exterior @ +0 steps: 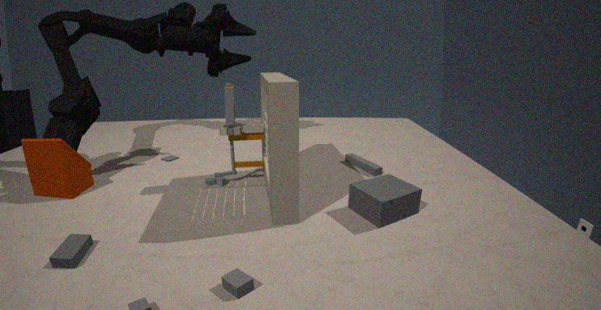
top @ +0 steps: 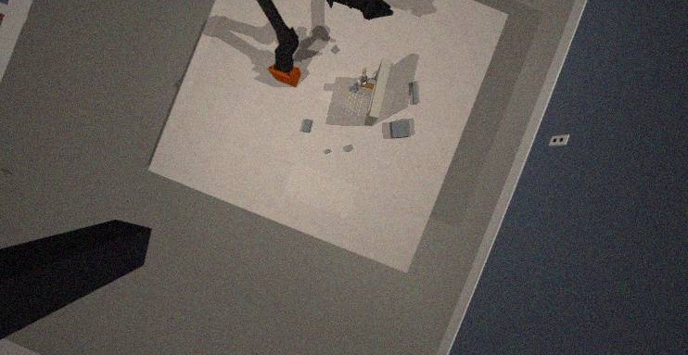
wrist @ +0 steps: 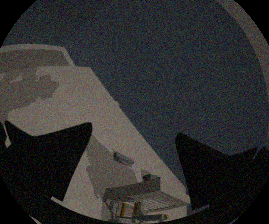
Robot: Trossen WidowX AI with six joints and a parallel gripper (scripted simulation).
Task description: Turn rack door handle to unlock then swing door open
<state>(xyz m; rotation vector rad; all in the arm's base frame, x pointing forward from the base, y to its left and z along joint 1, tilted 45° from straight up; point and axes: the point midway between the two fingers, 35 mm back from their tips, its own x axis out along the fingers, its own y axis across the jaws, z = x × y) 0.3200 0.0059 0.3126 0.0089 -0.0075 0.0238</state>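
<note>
Right now the upright orange handle is 5 cm behind my gripper tip, 20 cm to the right of it and 14 cm below it. From my gripper tip the other things lie so: grey bar (20 cm ahead, 17 cm to the right, 23 cm below); then grey box (17 cm ahead, 35 cm to the right, 22 cm below).
</note>
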